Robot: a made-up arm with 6 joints. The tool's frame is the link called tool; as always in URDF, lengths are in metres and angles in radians. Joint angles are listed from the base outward.
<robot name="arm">
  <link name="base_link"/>
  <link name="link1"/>
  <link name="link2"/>
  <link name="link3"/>
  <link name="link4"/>
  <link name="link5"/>
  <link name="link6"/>
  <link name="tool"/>
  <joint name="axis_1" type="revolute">
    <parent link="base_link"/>
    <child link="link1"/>
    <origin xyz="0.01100 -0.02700 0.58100"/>
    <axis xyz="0 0 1"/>
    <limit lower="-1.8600" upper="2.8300"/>
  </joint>
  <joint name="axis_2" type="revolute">
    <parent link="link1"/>
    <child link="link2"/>
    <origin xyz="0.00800 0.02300 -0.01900" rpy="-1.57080 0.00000 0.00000"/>
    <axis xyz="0 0 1"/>
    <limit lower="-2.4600" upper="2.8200"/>
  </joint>
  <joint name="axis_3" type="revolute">
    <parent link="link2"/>
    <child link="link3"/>
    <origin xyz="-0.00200 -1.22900 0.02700" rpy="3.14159 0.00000 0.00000"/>
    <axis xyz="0 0 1"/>
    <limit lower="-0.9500" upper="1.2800"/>
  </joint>
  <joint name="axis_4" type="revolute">
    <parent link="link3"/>
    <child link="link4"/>
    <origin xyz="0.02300 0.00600 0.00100" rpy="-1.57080 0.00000 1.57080"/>
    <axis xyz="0 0 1"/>
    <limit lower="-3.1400" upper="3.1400"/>
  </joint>
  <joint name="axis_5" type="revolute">
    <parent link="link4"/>
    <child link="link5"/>
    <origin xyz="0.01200 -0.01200 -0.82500" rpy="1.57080 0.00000 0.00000"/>
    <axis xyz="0 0 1"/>
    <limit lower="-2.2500" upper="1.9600"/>
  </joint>
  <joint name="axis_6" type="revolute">
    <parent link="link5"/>
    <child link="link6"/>
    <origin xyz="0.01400 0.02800 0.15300" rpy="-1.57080 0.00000 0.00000"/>
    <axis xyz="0 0 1"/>
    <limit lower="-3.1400" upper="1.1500"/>
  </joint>
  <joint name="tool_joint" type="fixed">
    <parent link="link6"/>
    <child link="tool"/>
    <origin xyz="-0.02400 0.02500 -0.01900" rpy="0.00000 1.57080 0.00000"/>
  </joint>
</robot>
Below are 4 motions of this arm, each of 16 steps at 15 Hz.
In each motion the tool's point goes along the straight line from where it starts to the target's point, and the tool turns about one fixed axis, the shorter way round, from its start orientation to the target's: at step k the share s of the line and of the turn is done. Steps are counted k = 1, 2, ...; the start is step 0. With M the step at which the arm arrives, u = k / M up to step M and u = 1 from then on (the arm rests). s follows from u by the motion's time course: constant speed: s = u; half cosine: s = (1 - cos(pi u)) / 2; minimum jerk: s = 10 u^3 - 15 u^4 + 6 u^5.
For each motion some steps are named. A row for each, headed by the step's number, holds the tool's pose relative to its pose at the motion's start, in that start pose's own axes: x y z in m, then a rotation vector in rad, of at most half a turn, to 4 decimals.
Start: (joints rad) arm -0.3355 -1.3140 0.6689 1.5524 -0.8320 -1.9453
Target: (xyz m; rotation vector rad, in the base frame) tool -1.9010 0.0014 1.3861 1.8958 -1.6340 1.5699
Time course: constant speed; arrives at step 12
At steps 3, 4, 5, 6, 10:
3: 0.1029 -0.1139 0.1062 0.4390 0.0549 -0.0865
4: 0.1372 -0.1519 0.1416 0.5854 0.0732 -0.1153
5: 0.1714 -0.1899 0.1771 0.7317 0.0915 -0.1441
6: 0.2057 -0.2278 0.2125 0.8781 0.1098 -0.1729
10: 0.3429 -0.3797 0.3541 1.4634 0.1830 -0.2882

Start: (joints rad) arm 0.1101 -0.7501 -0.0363 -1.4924 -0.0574 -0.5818
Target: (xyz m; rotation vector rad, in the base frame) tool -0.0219 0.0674 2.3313 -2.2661 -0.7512 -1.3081
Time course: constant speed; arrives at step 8
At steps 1, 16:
1: 0.0432 0.0242 -0.0218 0.1933 0.0581 -0.0048
16: 0.3454 0.1936 -0.1741 1.5463 0.4649 -0.0381

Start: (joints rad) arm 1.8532 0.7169 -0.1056 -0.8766 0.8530 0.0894
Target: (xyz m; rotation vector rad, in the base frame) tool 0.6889 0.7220 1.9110 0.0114 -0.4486 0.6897
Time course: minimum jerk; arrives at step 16
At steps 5, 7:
5: -0.0588 -0.0930 0.2647 -0.1176 -0.1156 -0.0737
7: -0.1254 -0.1984 0.5648 -0.2508 -0.2465 -0.1572

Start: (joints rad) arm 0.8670 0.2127 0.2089 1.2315 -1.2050 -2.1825
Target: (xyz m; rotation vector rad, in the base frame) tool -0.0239 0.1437 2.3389 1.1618 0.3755 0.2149
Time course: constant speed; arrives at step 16
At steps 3, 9, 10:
3: -0.1115 -0.1002 0.1498 0.0546 0.0896 0.0915
9: -0.3345 -0.3007 0.4495 0.1638 0.2689 0.2746
10: -0.3717 -0.3342 0.4994 0.1820 0.2987 0.3051

